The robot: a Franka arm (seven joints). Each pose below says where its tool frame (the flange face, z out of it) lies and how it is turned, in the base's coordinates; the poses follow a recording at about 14 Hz.
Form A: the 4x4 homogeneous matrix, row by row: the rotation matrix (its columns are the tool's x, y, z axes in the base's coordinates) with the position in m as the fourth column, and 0 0 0 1 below. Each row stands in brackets.
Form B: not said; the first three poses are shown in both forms.
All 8 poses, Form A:
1: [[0.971 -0.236 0.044 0.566], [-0.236 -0.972 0.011 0.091], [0.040 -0.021 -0.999 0.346], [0 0 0 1]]
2: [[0.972 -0.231 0.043 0.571], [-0.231 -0.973 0.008 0.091], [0.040 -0.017 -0.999 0.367], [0 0 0 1]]
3: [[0.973 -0.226 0.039 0.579], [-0.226 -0.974 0.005 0.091], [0.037 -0.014 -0.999 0.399], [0 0 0 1]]
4: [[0.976 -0.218 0.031 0.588], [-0.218 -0.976 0.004 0.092], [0.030 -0.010 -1.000 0.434], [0 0 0 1]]
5: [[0.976 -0.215 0.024 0.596], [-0.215 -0.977 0.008 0.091], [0.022 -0.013 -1.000 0.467], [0 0 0 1]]
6: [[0.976 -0.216 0.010 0.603], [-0.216 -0.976 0.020 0.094], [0.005 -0.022 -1.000 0.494], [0 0 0 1]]
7: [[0.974 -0.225 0.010 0.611], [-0.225 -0.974 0.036 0.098], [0.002 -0.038 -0.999 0.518], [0 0 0 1]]
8: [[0.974 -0.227 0.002 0.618], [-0.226 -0.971 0.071 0.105], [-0.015 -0.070 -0.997 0.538], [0 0 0 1]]
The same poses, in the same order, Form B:
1: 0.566 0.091 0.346; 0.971 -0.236 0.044; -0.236 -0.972 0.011; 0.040 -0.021 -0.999
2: 0.571 0.091 0.367; 0.972 -0.231 0.043; -0.231 -0.973 0.008; 0.040 -0.017 -0.999
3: 0.579 0.091 0.399; 0.973 -0.226 0.039; -0.226 -0.974 0.005; 0.037 -0.014 -0.999
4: 0.588 0.092 0.434; 0.976 -0.218 0.031; -0.218 -0.976 0.004; 0.030 -0.010 -1.000
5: 0.596 0.091 0.467; 0.976 -0.215 0.024; -0.215 -0.977 0.008; 0.022 -0.013 -1.000
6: 0.603 0.094 0.494; 0.976 -0.216 0.010; -0.216 -0.976 0.020; 0.005 -0.022 -1.000
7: 0.611 0.098 0.518; 0.974 -0.225 0.010; -0.225 -0.974 0.036; 0.002 -0.038 -0.999
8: 0.618 0.105 0.538; 0.974 -0.227 0.002; -0.226 -0.971 0.071; -0.015 -0.070 -0.997
